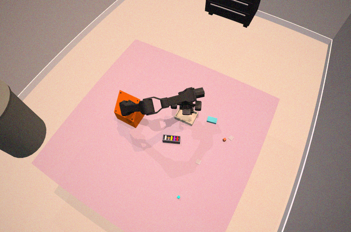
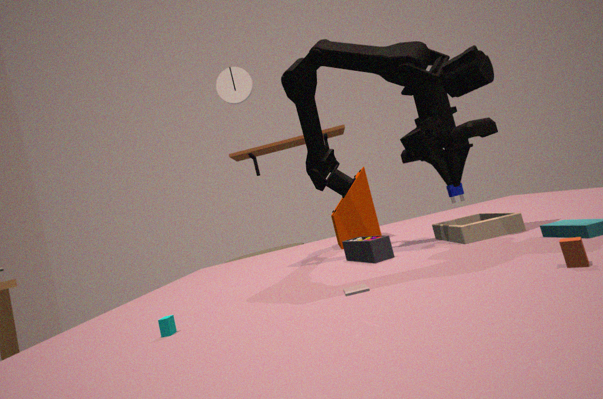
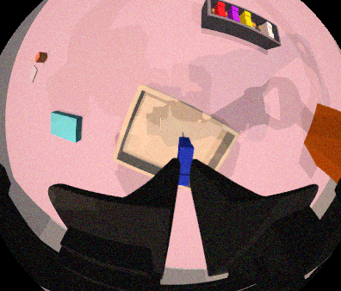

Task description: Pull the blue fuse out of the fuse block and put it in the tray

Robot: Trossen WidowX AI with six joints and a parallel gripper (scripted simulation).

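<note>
Now: the tray 10 mm to the left of my gripper tip and 90 mm below it. Also, from my gripper tip: orange block 300 mm ahead, 10 mm to the right, 80 mm below; blue fuse 10 mm below; teal flat block 160 mm ahead, 80 mm to the left, 90 mm below.
</note>
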